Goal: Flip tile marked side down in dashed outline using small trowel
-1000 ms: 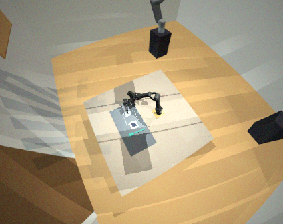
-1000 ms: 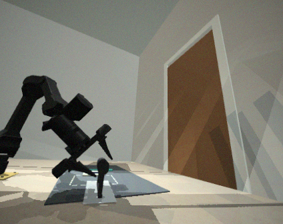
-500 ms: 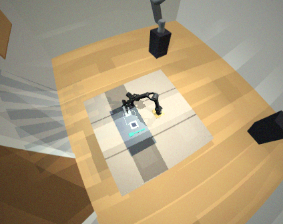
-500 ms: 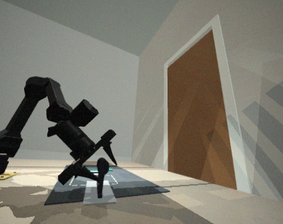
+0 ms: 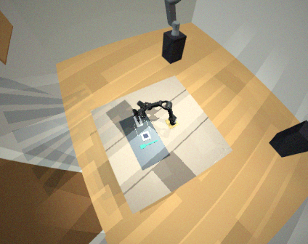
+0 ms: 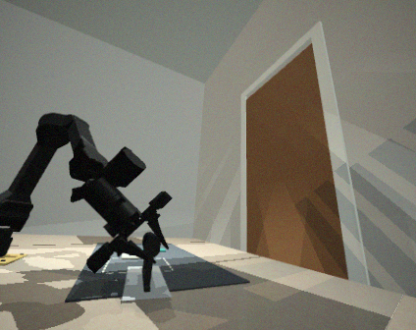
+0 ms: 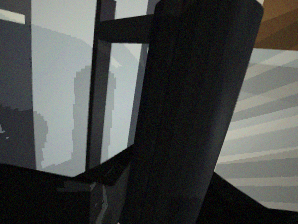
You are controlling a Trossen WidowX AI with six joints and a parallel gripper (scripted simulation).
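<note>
Right now the green trowel is 50 mm ahead of my gripper tip, 360 mm to the left of it and 40 mm below it. Round my gripper tip: tile 10 mm ahead, 260 mm to the left, 40 mm below; then grey mat 50 mm ahead, 270 mm to the left, 70 mm below.
</note>
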